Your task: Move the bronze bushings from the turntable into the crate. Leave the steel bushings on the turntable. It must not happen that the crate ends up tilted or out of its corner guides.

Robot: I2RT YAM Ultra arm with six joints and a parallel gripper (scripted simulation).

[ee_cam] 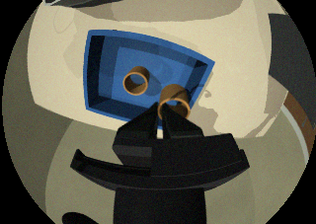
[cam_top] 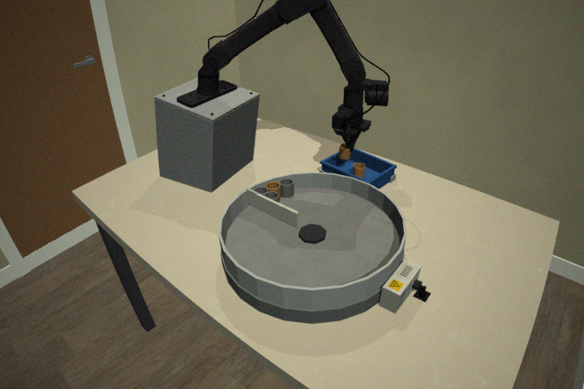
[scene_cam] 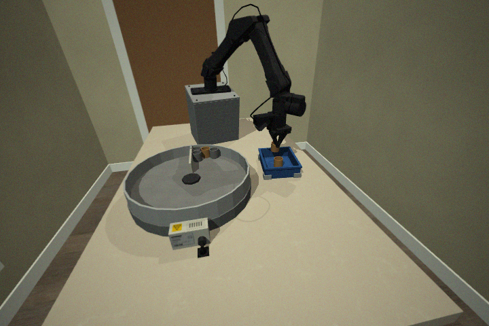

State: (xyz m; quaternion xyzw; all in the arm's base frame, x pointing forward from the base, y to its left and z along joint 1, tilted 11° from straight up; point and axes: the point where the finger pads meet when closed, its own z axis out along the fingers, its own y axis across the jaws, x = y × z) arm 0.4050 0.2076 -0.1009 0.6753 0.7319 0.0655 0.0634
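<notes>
The blue crate is 30 mm ahead of my hand, 10 mm to the right of it and 60 mm below it. The rest, counted from my hand: grey turntable: 90 mm ahead, 380 mm to the right, 40 mm below.
</notes>
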